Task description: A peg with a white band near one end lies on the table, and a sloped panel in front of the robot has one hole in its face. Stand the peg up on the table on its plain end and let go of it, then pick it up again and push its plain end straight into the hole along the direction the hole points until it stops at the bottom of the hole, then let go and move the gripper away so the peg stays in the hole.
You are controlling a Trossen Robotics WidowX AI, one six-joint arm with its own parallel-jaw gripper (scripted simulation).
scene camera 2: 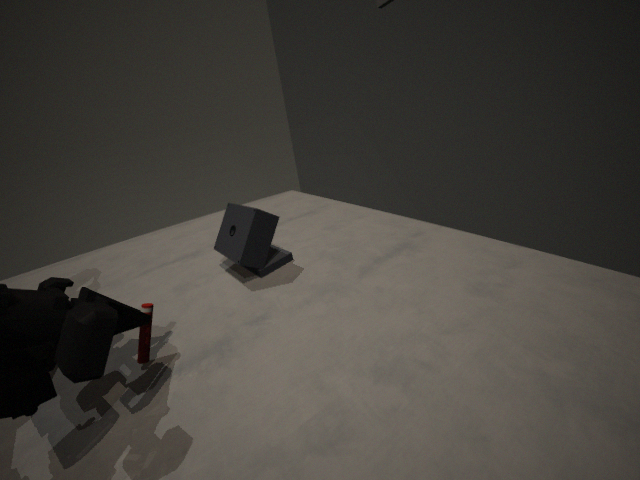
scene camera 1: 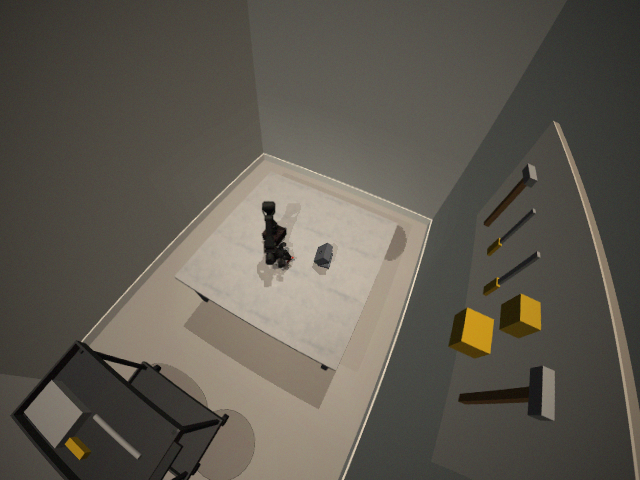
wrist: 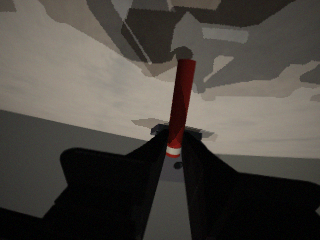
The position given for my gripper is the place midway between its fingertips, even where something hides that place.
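In scene camera 2 I see my gripper (scene camera 2: 147, 317), and my gripper holds a red peg. A grey sloped panel (scene camera 2: 250, 244) is there to be seen as well. The wrist view shows me my gripper (wrist: 175, 135) too.
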